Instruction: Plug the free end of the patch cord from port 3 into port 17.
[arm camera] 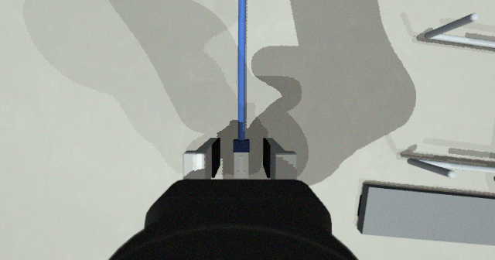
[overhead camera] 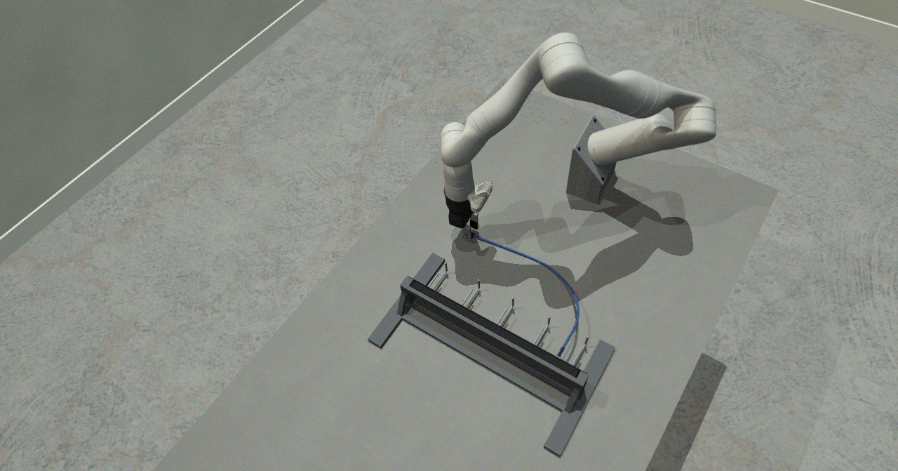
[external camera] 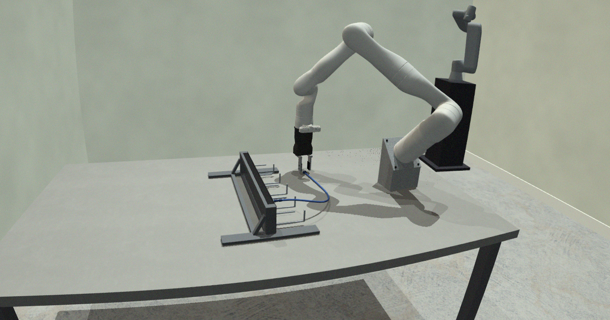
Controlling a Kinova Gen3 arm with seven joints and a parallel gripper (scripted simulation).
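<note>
My gripper is now 20 mm above the plug and 10 mm to the left of it.
</note>
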